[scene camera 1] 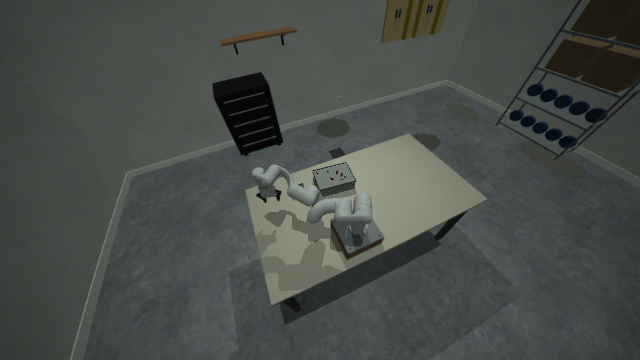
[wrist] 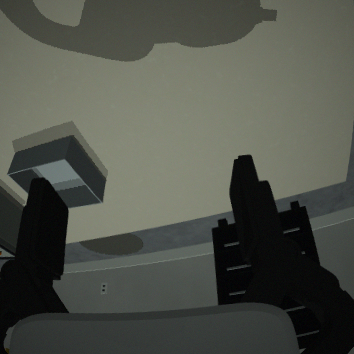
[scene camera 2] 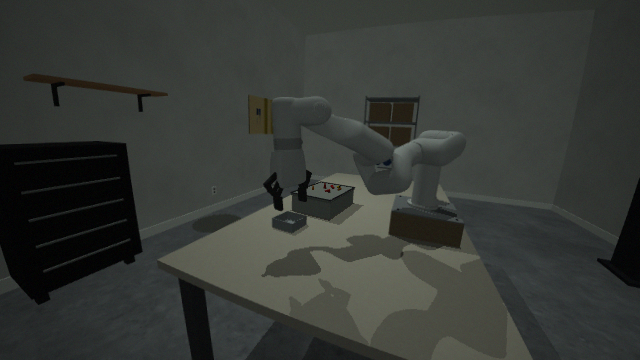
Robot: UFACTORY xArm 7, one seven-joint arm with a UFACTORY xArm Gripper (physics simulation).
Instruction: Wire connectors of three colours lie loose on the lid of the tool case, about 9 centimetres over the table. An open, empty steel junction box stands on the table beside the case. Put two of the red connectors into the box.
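Places are measured from the arm's base along level axes (x up, y back, z right), in metres.
Pixels of known places: gripper, between the fingertips: (scene camera 1: 272,200) (wrist: 140,183) (scene camera 2: 291,205); arm's base, origin of its link: (scene camera 1: 357,225) (scene camera 2: 422,205).
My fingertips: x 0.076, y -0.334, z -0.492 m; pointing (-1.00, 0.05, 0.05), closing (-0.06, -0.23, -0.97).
Ahead of a thing's pixels: the offset from my fingertips to its middle. Level surfaces: height alone.
Several small red connectors, one of them here {dx -0.079, dy -0.109, dz +0.474 m} (scene camera 1: 331,178) (scene camera 2: 328,190), lie loose with orange and yellow ones on the lid of the grey tool case {dx -0.127, dy -0.142, dz +0.500 m} (scene camera 1: 337,189) (scene camera 2: 315,206). The open steel junction box {dx -0.155, dy -0.147, dz +0.200 m} (scene camera 2: 289,226) (wrist: 42,154) stands on the table beside the case. The part of its inside that shows in the wrist view looks bare; a finger covers some of it. The arm mostly hides the box in scene camera 1. My gripper (scene camera 1: 271,199) (scene camera 2: 290,205) (wrist: 140,183) is open and empty, above the table. In the wrist view the box shows at the left finger.
The arm's base stands on a brown-sided block (scene camera 1: 364,247) (scene camera 2: 425,228) on the table {dx -0.174 m} (scene camera 1: 400,170) (scene camera 2: 225,260) (wrist: 165,110). A black drawer cabinet (scene camera 1: 250,112) (scene camera 2: 75,200) (wrist: 230,280) stands on the floor beyond the table. A rack with boxes and blue bins is farther off.
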